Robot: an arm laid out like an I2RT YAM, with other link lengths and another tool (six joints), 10 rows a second.
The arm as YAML. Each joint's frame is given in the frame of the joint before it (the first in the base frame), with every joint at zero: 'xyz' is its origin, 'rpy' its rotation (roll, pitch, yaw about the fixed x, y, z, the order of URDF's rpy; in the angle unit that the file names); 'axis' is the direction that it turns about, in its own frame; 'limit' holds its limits. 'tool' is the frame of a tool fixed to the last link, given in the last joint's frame.
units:
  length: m
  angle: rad
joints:
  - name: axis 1
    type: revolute
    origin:
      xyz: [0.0, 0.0, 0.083]
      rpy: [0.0, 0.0, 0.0]
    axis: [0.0, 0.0, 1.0]
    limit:
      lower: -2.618
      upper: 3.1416
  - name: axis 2
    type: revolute
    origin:
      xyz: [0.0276, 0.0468, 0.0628]
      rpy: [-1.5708, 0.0, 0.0]
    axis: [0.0, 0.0, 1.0]
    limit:
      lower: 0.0
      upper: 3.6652
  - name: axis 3
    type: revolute
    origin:
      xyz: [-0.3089, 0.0, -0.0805]
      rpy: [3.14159, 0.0, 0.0]
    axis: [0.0, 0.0, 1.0]
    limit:
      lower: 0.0
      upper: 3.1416
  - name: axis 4
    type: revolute
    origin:
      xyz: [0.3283, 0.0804, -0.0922]
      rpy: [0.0, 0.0, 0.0]
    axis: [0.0, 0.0, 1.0]
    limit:
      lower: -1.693
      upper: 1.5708
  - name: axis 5
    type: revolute
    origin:
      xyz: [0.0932, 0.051, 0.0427]
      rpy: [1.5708, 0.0, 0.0]
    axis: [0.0, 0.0, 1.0]
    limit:
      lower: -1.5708
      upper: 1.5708
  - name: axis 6
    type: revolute
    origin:
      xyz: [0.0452, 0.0, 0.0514]
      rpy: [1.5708, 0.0, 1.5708]
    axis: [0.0, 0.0, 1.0]
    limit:
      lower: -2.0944
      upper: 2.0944
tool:
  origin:
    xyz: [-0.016, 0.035, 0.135]
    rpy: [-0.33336, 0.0, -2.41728]
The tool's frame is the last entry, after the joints.
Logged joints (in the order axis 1, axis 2, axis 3, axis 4, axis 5, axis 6), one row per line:
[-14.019, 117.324, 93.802, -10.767, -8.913, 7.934]
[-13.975, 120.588, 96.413, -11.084, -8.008, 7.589]
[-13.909, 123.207, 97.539, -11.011, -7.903, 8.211]
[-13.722, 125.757, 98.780, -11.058, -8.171, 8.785]
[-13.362, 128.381, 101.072, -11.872, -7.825, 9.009]
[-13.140, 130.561, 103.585, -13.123, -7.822, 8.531]
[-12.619, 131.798, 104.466, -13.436, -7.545, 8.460]
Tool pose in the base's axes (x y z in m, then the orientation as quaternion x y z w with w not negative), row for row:
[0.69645, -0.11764, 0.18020, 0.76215, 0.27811, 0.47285, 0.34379]
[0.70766, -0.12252, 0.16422, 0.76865, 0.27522, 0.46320, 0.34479]
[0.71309, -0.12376, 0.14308, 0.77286, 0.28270, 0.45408, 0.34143]
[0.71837, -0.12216, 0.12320, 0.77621, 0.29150, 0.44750, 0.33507]
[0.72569, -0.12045, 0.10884, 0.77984, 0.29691, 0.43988, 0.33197]
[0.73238, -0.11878, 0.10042, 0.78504, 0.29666, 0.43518, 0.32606]
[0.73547, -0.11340, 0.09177, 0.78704, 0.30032, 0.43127, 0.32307]
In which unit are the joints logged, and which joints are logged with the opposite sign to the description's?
The joints are logged in degrees. Opposite sign: axis 6.
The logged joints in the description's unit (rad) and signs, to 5 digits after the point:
[-0.24468, 2.04769, 1.63715, -0.18792, -0.15556, -0.13847]
[-0.24391, 2.10466, 1.68272, -0.19345, -0.13977, -0.13245]
[-0.24276, 2.15037, 1.70238, -0.19218, -0.13793, -0.14331]
[-0.23949, 2.19487, 1.72404, -0.19300, -0.14261, -0.15333]
[-0.23321, 2.24067, 1.76404, -0.20721, -0.13657, -0.15724]
[-0.22934, 2.27872, 1.80790, -0.22904, -0.13652, -0.14889]
[-0.22024, 2.30031, 1.82328, -0.23450, -0.13169, -0.14765]

